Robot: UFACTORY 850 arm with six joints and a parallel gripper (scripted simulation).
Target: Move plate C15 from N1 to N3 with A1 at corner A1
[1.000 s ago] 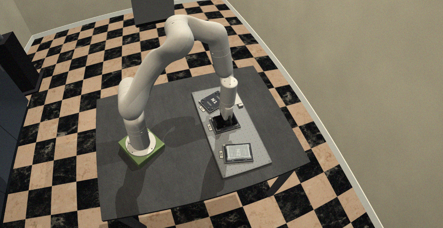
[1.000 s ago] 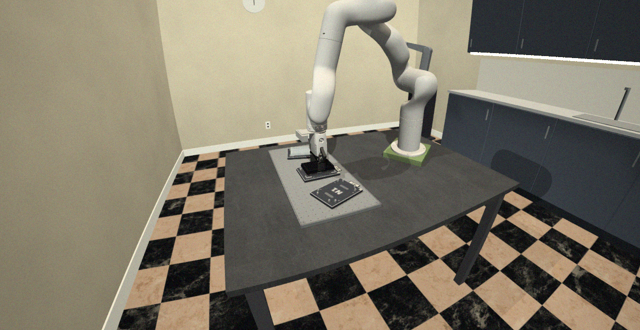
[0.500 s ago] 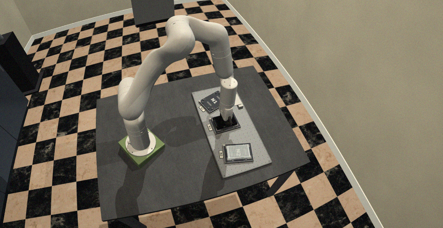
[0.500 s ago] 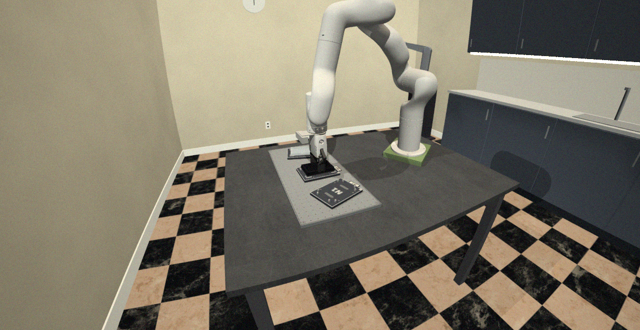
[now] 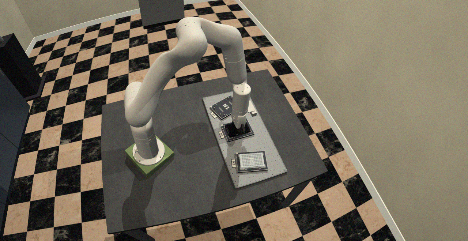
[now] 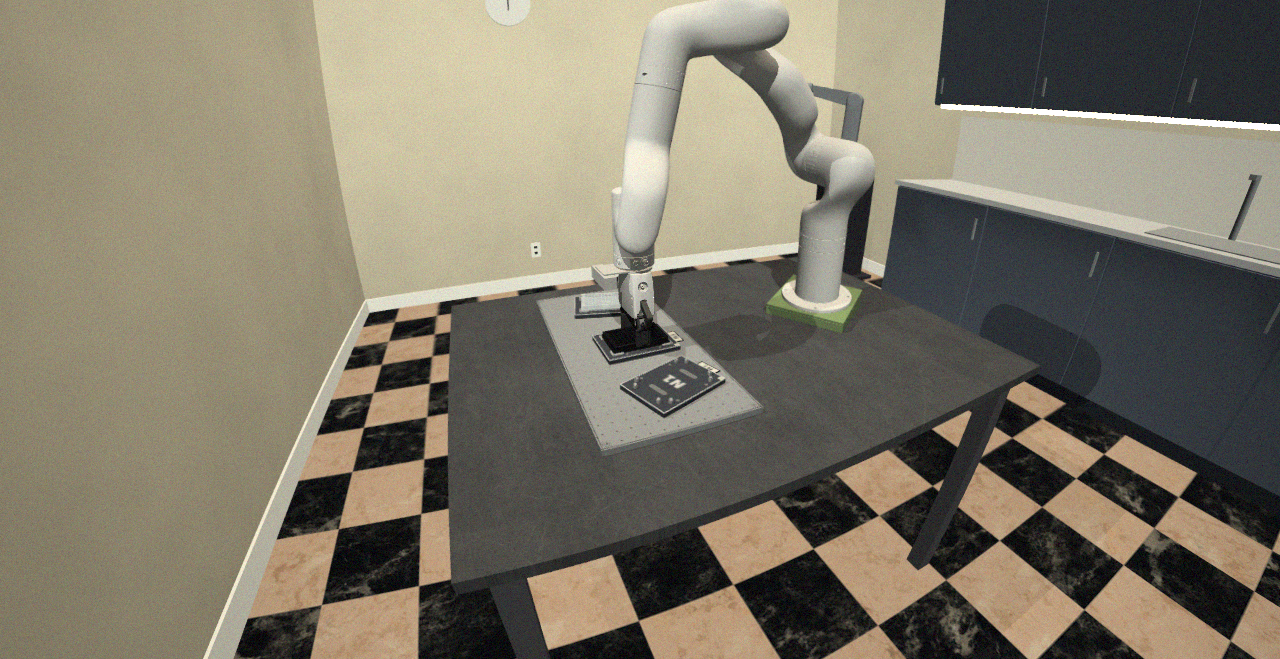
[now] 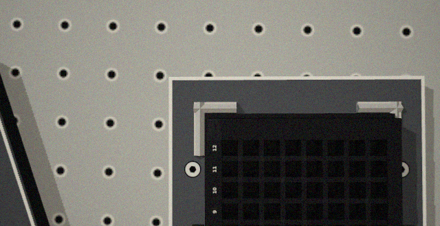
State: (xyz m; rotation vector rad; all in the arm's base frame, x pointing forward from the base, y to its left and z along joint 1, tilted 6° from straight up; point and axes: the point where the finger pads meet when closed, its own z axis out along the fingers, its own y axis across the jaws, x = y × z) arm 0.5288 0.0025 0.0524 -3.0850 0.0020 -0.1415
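Right now the black plate C15 is 1 cm below my hand. Also, from my hand: dark nest base (3 cm below); white plate C51 (22 cm to the right, 1 cm below).
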